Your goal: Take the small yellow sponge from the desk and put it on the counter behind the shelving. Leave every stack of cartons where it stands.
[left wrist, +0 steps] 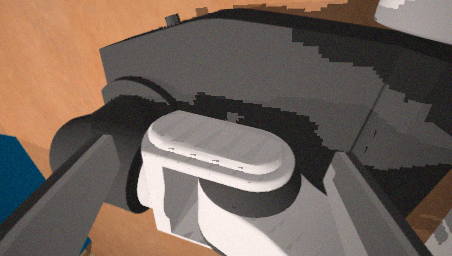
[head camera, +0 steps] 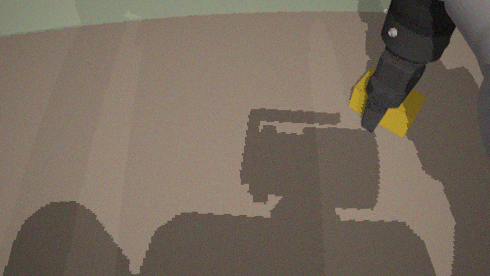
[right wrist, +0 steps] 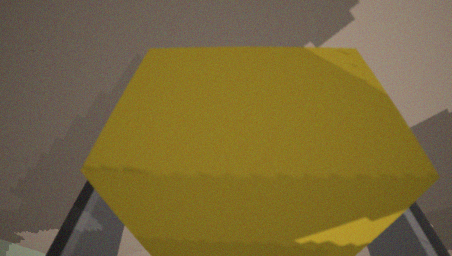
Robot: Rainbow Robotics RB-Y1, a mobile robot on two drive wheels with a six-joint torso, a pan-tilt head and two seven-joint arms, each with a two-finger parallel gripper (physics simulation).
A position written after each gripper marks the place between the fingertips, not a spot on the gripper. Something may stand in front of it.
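The left gripper [left wrist: 222, 158] is visible, and so is the right gripper [head camera: 382, 109]. A yellow sponge [head camera: 398, 120] is part of the scene; the right wrist view shows the sponge too [right wrist: 206, 143], while in the left wrist view it is out of frame. There is also a counter [head camera: 211, 137], which appears in the right wrist view as well, the counter [right wrist: 70, 70] sharing that view with the sponge.
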